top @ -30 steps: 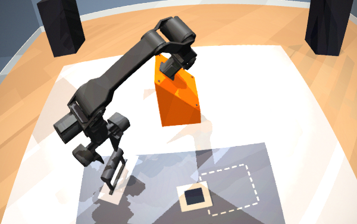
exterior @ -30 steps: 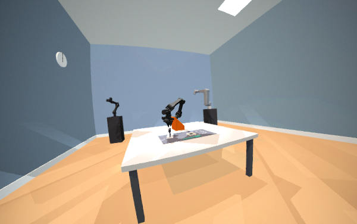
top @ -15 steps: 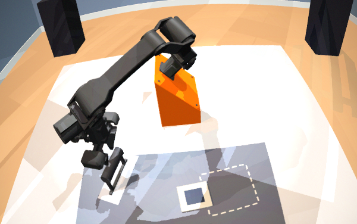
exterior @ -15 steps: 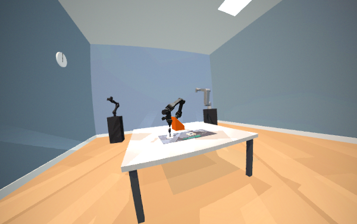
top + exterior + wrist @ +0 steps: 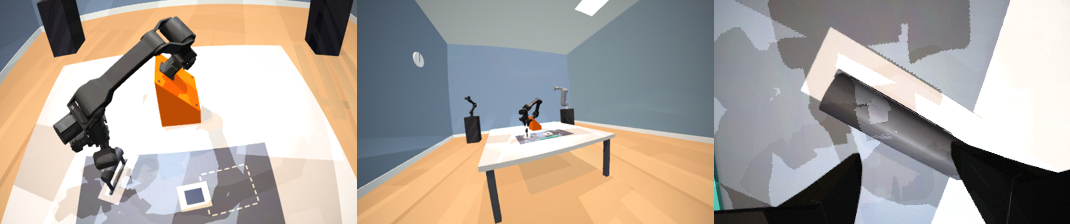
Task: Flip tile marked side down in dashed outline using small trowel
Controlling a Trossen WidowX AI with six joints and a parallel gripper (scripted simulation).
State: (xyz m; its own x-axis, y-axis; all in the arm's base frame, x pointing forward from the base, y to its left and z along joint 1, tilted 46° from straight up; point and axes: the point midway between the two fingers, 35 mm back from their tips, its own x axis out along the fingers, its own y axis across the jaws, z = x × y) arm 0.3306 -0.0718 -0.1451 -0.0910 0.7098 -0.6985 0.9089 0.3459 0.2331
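Now: gripper tip 7 cm above the trowel and 2 cm past it. Also, from my gripper tip: white tile (24 cm to the left, 10 cm below, 7 cm ahead); then mat (19 cm to the left, 13 cm below, 6 cm ahead).
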